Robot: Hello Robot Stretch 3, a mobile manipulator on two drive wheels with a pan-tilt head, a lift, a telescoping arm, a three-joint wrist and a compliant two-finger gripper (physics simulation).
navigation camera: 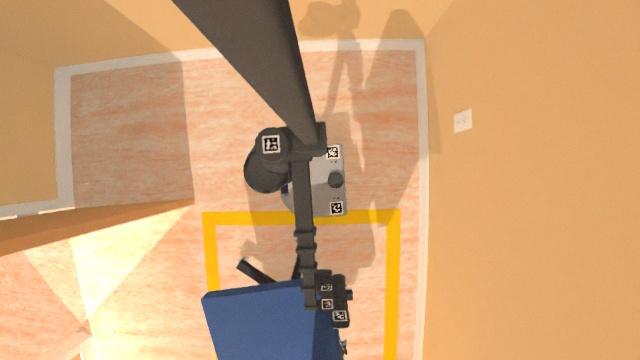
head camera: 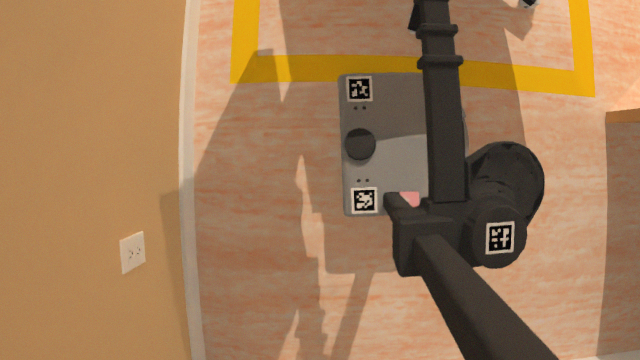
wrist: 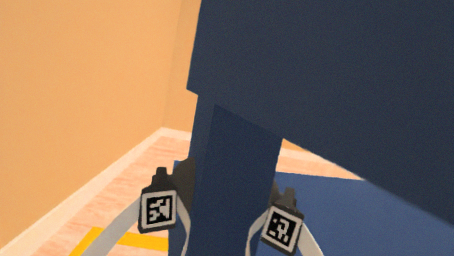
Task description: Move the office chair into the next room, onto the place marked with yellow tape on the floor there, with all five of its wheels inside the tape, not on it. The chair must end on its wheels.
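Frame: origin at the robot's base, x back, y left, z down, level; metres.
Seen in the pictures: gripper, between the fingertips: [wrist: 221, 182]; robot's base, origin of its link: [navigation camera: 333, 178] [head camera: 359, 144].
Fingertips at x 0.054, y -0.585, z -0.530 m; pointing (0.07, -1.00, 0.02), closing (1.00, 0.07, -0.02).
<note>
Offsets run from my fingertips to a thing's middle. "pt": to the spot under its first point.
The office chair's blue seat and backrest [navigation camera: 260, 325] [wrist: 325, 75] show at the bottom of the navigation view and large in the wrist view. My gripper [wrist: 221, 182] is shut on the chair's blue back post {pt dx -0.004, dy +0.050, dz -0.038 m} [wrist: 235, 150], one finger on each side, under the backrest. The yellow tape [head camera: 310, 68] [navigation camera: 393, 290] [wrist: 142, 240] marks an outline on the floor. A black chair leg {pt dx +0.380, dy +0.137, dz +0.431 m} [navigation camera: 256, 271] shows inside the left tape strip in the navigation view; the seat hides part of that strip. A caster {pt dx +0.451, dy +0.191, dz +0.445 m} [head camera: 528, 2] shows inside the tape at the head view's top edge. The other wheels are hidden or out of view.
My base [head camera: 390, 117] [navigation camera: 325, 172] stands at the near tape strip. A wall with an outlet [head camera: 132, 252] [navigation camera: 462, 120] runs beside the tape's right side in the navigation view. A brown door panel [head camera: 622, 117] [navigation camera: 55, 231] juts in from the opposite side.
</note>
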